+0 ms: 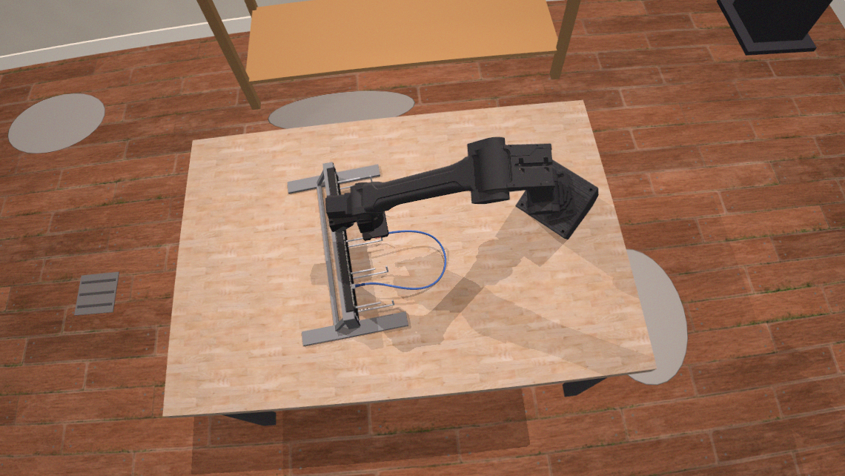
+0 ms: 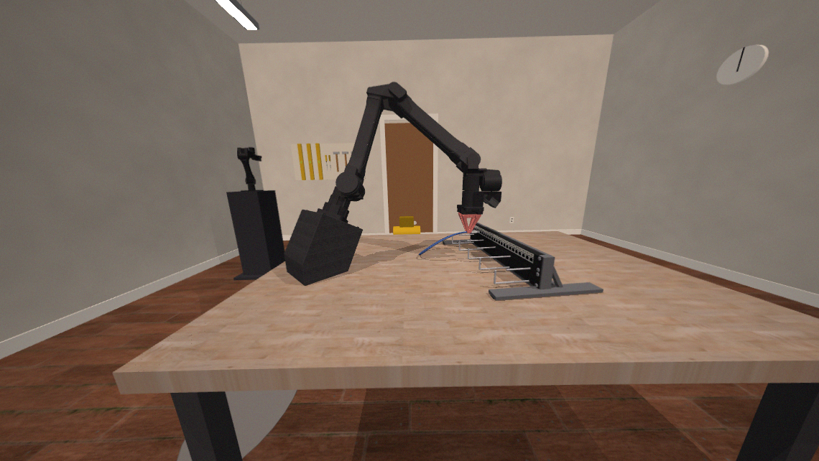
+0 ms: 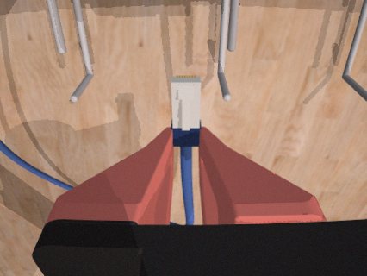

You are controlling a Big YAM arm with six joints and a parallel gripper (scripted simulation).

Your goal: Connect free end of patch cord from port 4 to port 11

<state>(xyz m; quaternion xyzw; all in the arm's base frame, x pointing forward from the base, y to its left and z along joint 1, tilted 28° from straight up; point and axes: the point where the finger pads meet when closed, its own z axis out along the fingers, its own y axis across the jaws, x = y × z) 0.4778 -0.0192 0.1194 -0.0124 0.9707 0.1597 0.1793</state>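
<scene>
The white plug lies 2 cm ahead of my hand.
</scene>
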